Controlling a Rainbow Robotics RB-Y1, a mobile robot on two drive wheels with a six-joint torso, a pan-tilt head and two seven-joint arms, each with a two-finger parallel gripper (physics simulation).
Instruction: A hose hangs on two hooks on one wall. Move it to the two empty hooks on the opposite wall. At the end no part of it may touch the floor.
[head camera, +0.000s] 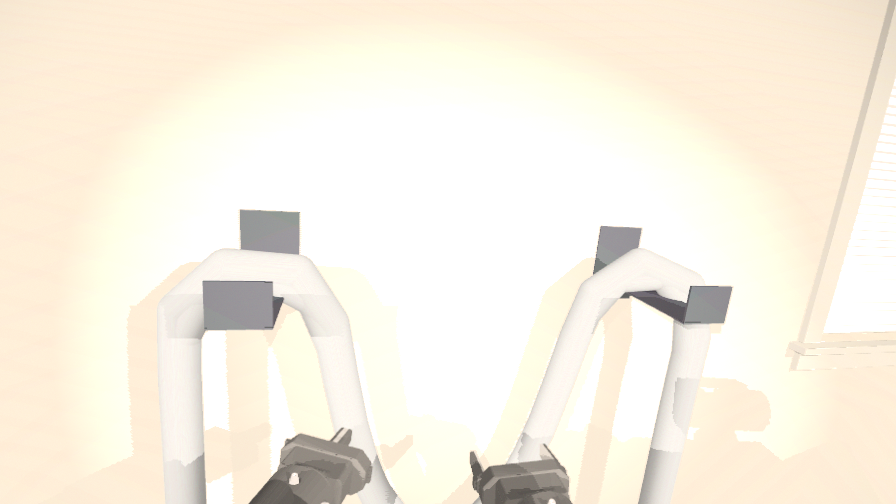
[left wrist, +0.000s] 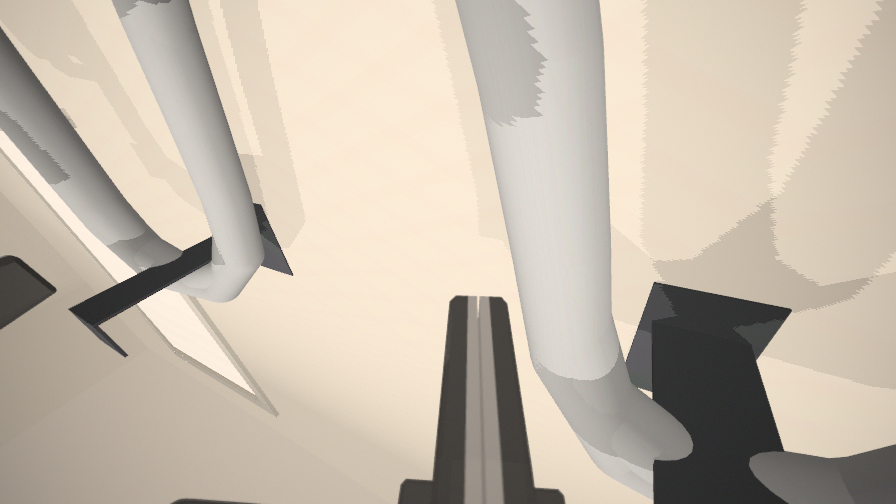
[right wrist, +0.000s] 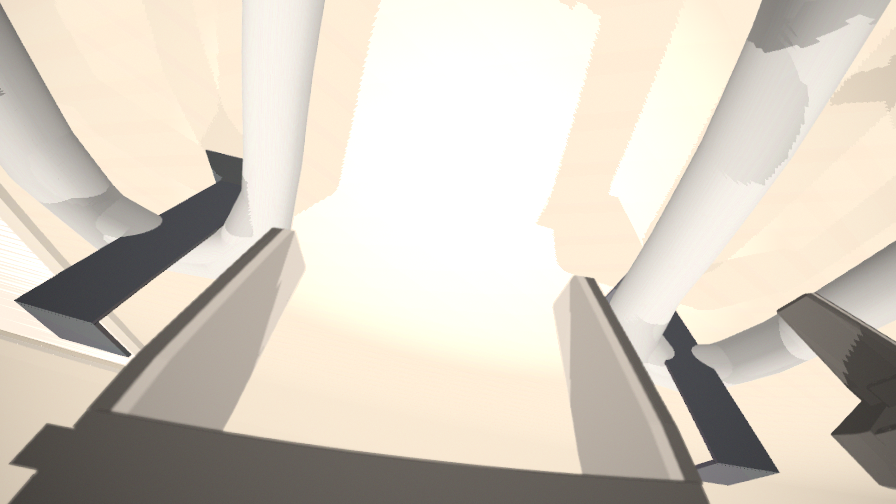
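Note:
A white hose (head camera: 263, 269) is draped over two grey wall hooks, the left hook (head camera: 238, 304) and the right hook (head camera: 708, 304), with its strands hanging down below both. My left gripper (head camera: 343, 435) is low in the head view beside the strand that falls from the left hook. In the left wrist view its fingers (left wrist: 479, 307) are shut on nothing, and the hose strand (left wrist: 551, 219) runs just to their right. My right gripper (head camera: 510, 460) is open and empty. In the right wrist view its fingers (right wrist: 432, 260) frame bare wall, with hose strands (right wrist: 275, 112) outside them on both sides.
The cream wall fills the view close ahead. A window with a sill (head camera: 864, 250) is at the far right. The hooks (right wrist: 125, 257) jut out from the wall near both grippers. My left gripper also shows in the right wrist view (right wrist: 858, 363).

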